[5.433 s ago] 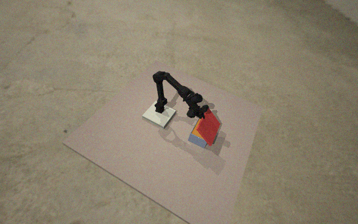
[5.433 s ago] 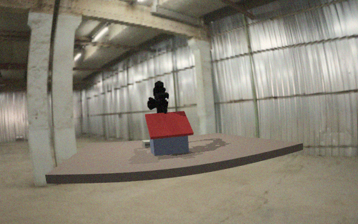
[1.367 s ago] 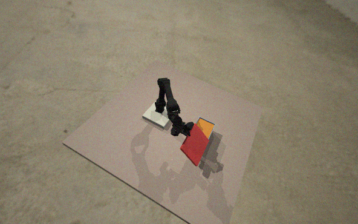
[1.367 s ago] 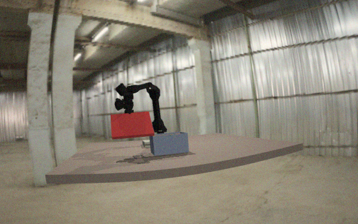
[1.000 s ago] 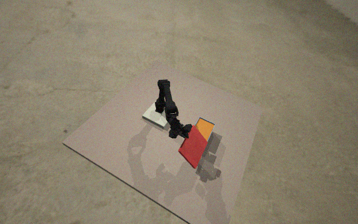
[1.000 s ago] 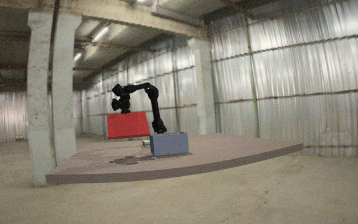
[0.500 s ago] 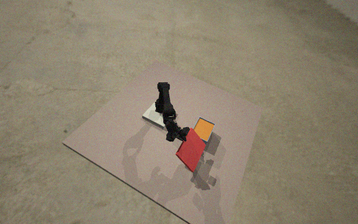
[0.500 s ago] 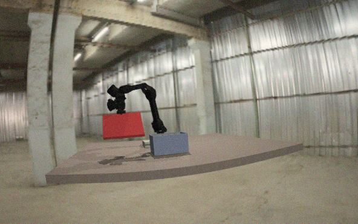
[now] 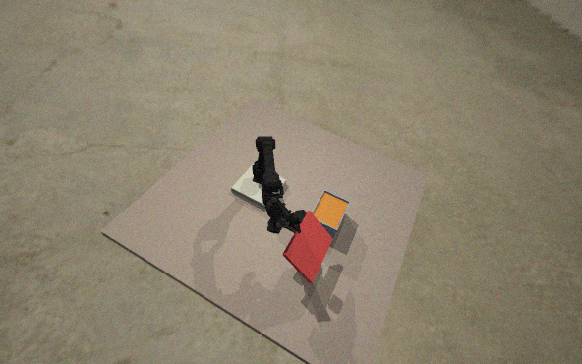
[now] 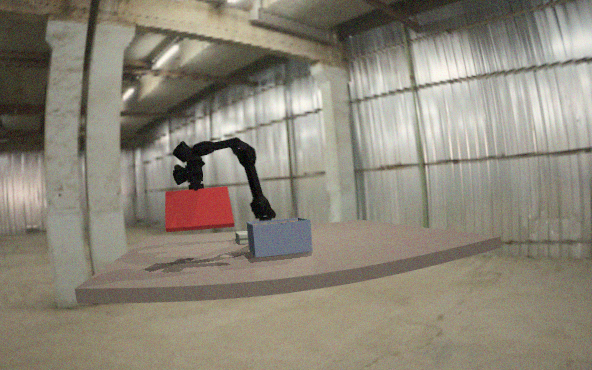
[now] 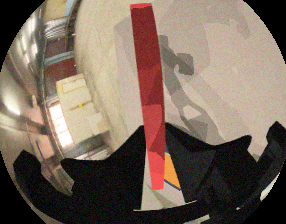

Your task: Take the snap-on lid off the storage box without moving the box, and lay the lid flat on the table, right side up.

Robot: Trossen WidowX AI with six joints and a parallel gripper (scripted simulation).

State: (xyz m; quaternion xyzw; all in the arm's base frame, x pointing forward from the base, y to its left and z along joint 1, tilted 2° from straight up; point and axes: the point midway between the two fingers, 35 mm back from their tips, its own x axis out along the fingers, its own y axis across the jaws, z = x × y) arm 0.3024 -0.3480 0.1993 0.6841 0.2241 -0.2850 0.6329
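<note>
My gripper tip is 70 mm short of the red lid, 10 mm to the left of it and 50 mm above it. From my gripper tip the other things lie so: blue storage box: 100 mm ahead, 270 mm to the left, 170 mm below.
</note>
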